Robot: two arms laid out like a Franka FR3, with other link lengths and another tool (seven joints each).
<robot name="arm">
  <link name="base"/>
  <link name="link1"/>
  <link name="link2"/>
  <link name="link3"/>
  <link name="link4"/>
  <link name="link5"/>
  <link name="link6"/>
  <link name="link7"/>
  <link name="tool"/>
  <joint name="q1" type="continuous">
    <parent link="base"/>
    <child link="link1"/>
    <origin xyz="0 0 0.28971"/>
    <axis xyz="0 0 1"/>
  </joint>
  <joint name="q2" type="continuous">
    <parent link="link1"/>
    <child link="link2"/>
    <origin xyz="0 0 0"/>
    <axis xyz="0 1 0"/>
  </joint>
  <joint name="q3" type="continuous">
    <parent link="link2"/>
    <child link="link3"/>
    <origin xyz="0 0 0.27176"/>
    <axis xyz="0 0 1"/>
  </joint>
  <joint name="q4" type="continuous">
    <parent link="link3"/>
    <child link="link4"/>
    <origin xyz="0.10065 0 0"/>
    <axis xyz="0 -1 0"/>
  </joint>
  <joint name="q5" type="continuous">
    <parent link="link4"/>
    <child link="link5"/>
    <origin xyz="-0.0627 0 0.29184"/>
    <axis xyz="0 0 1"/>
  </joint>
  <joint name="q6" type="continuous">
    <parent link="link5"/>
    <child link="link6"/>
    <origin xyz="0 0 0"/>
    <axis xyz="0 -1 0"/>
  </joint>
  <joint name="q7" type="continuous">
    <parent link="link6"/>
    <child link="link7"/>
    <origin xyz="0.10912 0 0"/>
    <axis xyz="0 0 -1"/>
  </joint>
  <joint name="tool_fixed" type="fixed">
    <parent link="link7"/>
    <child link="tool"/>
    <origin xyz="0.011 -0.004 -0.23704" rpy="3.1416 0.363 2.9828"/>
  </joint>
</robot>
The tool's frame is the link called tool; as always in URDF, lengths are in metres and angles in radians. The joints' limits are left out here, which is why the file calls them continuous.
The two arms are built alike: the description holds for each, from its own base.
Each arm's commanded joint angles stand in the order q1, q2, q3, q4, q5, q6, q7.
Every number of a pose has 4 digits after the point. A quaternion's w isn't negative.
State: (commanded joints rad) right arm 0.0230 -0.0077 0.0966 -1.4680 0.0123 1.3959 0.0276; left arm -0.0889 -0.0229 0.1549 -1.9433 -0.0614 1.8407 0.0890
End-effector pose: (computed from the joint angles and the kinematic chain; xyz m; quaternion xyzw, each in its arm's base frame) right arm 0.4829 0.0569 0.4124 0.0321 0.9884 -0.0051 0.1481; left arm 0.4908 0.0153 0.2774 0.0734 0.9853 -0.0510 0.1456
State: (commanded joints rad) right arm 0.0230 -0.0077 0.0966 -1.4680 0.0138 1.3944 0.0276; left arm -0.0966 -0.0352 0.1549 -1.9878 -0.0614 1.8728 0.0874
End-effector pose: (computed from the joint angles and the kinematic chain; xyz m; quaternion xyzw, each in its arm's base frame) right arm 0.4825 0.0573 0.4123 0.0321 0.9886 -0.0045 0.1473; left arm 0.4861 0.0115 0.2690 0.0755 0.9851 -0.0518 0.1454
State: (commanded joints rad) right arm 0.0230 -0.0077 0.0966 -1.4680 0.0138 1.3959 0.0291; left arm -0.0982 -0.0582 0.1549 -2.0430 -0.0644 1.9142 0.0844
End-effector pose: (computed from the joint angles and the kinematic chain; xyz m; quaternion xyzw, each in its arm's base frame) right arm 0.4828 0.0573 0.4124 0.0329 0.9884 -0.0046 0.1480; left arm 0.4803 0.0102 0.2624 0.0730 0.9845 -0.0534 0.1500
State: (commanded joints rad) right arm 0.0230 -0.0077 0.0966 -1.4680 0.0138 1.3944 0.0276; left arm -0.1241 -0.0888 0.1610 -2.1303 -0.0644 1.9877 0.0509
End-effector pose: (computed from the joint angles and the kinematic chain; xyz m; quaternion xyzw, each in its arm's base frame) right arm 0.4825 0.0573 0.4123 0.0321 0.9886 -0.0045 0.1473; left arm 0.4722 0.0012 0.2500 0.0646 0.9841 -0.0518 0.1573
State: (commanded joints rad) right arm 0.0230 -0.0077 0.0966 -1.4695 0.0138 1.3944 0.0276; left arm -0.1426 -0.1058 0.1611 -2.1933 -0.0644 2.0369 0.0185
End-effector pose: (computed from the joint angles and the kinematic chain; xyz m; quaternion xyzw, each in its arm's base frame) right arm 0.4822 0.0572 0.4117 0.0321 0.9887 -0.0046 0.1466; left arm 0.4644 -0.0070 0.2383 0.0566 0.9845 -0.0502 0.1579
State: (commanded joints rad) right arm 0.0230 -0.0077 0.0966 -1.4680 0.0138 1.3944 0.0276; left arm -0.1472 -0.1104 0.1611 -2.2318 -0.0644 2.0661 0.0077
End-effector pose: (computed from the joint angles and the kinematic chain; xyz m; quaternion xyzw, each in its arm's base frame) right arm 0.4825 0.0573 0.4123 0.0321 0.9886 -0.0045 0.1473; left arm 0.4588 -0.0090 0.2284 0.0528 0.9852 -0.0494 0.1553
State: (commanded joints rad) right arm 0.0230 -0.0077 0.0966 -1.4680 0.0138 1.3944 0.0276; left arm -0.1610 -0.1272 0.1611 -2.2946 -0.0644 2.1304 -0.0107
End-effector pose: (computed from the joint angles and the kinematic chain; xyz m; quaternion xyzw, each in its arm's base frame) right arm 0.4825 0.0573 0.4123 0.0321 0.9886 -0.0045 0.1473; left arm 0.4535 -0.0147 0.2186 0.0492 0.9841 -0.0481 0.1636
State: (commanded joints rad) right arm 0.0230 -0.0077 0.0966 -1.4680 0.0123 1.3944 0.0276; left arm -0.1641 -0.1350 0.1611 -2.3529 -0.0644 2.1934 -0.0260
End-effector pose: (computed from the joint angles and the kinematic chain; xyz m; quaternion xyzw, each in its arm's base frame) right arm 0.4825 0.0569 0.4123 0.0321 0.9885 -0.0053 0.1474; left arm 0.4483 -0.0154 0.2066 0.0420 0.9836 -0.0458 0.1694
